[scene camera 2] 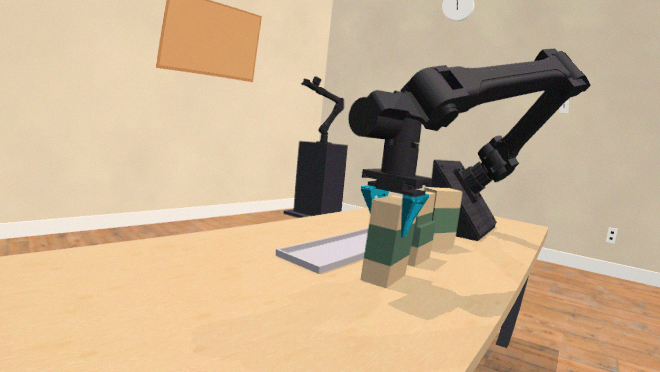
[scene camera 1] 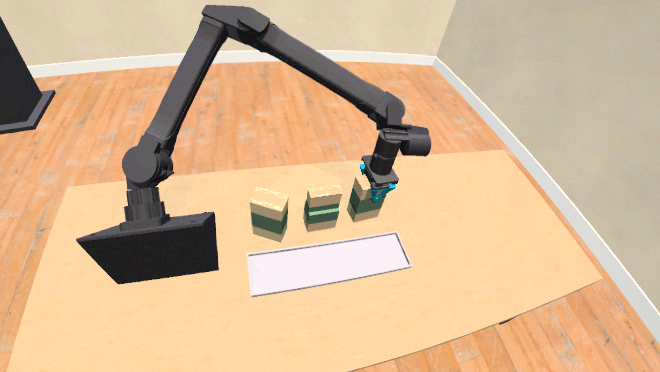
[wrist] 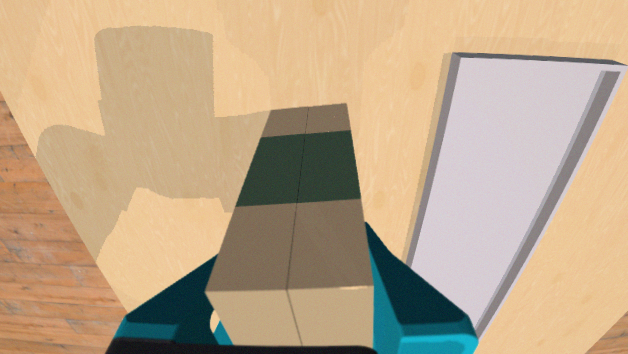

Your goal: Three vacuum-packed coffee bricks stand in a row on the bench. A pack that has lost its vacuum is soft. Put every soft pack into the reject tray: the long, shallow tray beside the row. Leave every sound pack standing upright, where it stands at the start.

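Frame: origin at the arm's base, x ahead, y left, z up, level; millimetres.
Seen in the pictures: gripper, fingertip midpoint: (scene camera 2: pixel 389 233) (scene camera 1: pixel 371 193) (wrist: pixel 308 232); arm's base, link origin: (scene camera 2: pixel 465 185) (scene camera 1: pixel 147 225).
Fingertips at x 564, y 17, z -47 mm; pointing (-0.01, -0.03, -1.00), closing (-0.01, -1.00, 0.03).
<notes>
Offsets run from my fingertips to a thing's top centre. Level surfaces: height alone.
Three beige packs with green bands stand upright in a row. My gripper (scene camera 1: pixel 369 190) (scene camera 2: pixel 387 222) (wrist: pixel 308 232) points down and is shut on the upper part of the right-hand pack @(dy -1, dx -9, dz +56 mm) (scene camera 1: pixel 359 202) (scene camera 2: pixel 381 245) (wrist: pixel 325 170), the one farthest from the arm's base. Its blue fingers touch both sides, and the sides look straight there. The middle pack @(dy -7, dx -144, dz +56 mm) (scene camera 1: pixel 321 223) (scene camera 2: pixel 423 236) is thinner above, with a ledge at its green band. The left-hand pack @(dy -4, dx -282, dz +56 mm) (scene camera 1: pixel 269 223) (scene camera 2: pixel 446 220) stands nearest the base. The reject tray @(dy -135, dx -151, dz -71 mm) (scene camera 1: pixel 327 265) (scene camera 2: pixel 325 254) (wrist: pixel 510 150) lies beside the row and holds no pack.
The arm's black base block (scene camera 1: pixel 160 252) (scene camera 2: pixel 475 215) stands at the left end of the bench @(dz -85 mm) (scene camera 1: pixel 150 325) (scene camera 2: pixel 150 300) in scene camera 1. The bench's long edge runs behind the row. A second small arm on a black pedestal (scene camera 2: pixel 320 180) stands beyond the bench.
</notes>
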